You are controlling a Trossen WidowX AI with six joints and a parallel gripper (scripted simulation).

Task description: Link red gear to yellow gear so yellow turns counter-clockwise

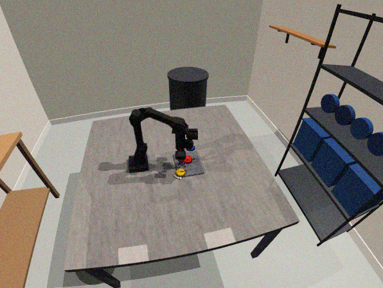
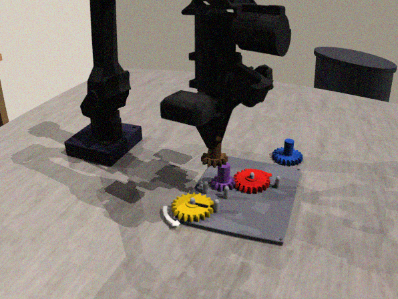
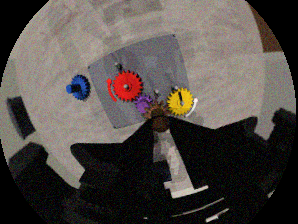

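My gripper tip is now 1 cm short of the purple gear, 2 cm to the right of it and 7 cm above it. Also, from my gripper tip: yellow gear (6 cm to the right, 8 cm below); brown gear (1 cm below); red gear (5 cm ahead, 5 cm to the left, 8 cm below).
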